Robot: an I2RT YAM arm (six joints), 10 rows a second.
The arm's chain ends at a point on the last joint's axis. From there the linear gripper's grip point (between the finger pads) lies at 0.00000 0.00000 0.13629 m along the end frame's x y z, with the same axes.
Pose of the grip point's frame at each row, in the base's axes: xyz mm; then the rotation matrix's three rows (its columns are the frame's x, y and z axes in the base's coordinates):
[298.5 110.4 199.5], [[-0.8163 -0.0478 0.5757], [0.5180 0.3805 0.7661], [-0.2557 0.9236 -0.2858]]
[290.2 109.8 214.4], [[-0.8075 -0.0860 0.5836], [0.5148 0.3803 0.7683], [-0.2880 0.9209 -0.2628]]
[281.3 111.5 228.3], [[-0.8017 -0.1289 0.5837], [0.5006 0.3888 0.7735], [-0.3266 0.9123 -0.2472]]
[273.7 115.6 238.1], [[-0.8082 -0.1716 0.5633], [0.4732 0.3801 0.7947], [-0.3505 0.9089 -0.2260]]
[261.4 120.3 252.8], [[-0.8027 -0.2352 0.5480], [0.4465 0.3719 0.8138], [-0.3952 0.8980 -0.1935]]
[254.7 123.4 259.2], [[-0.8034 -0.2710 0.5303], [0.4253 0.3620 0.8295], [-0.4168 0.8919 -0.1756]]
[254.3 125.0 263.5], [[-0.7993 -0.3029 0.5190], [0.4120 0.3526 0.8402], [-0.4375 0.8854 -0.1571]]
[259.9 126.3 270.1], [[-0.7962 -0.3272 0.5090], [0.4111 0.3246 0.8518], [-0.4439 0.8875 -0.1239]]
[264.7 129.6 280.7], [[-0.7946 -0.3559 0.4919], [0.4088 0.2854 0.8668], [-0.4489 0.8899 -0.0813]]
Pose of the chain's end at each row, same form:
[220.0 6.0 238.5], [[-0.8163 -0.0478 0.5757], [0.5180 0.3805 0.7661], [-0.2557 0.9236 -0.2858]]
[210.7 5.1 250.2], [[-0.8075 -0.0860 0.5836], [0.5148 0.3803 0.7683], [-0.2880 0.9209 -0.2628]]
[201.7 6.1 262.0], [[-0.8017 -0.1289 0.5837], [0.5006 0.3888 0.7735], [-0.3266 0.9123 -0.2472]]
[196.9 7.3 268.9], [[-0.8082 -0.1716 0.5633], [0.4732 0.3801 0.7947], [-0.3505 0.9089 -0.2260]]
[186.7 9.4 279.2], [[-0.8027 -0.2352 0.5480], [0.4465 0.3719 0.8138], [-0.3952 0.8980 -0.1935]]
[182.4 10.3 283.1], [[-0.8034 -0.2710 0.5303], [0.4253 0.3620 0.8295], [-0.4168 0.8919 -0.1756]]
[183.6 10.5 284.9], [[-0.7993 -0.3029 0.5190], [0.4120 0.3526 0.8402], [-0.4375 0.8854 -0.1571]]
[190.5 10.2 287.0], [[-0.7962 -0.3272 0.5090], [0.4111 0.3246 0.8518], [-0.4439 0.8875 -0.1239]]
[197.7 11.5 291.8], [[-0.7946 -0.3559 0.4919], [0.4088 0.2854 0.8668], [-0.4489 0.8899 -0.0813]]

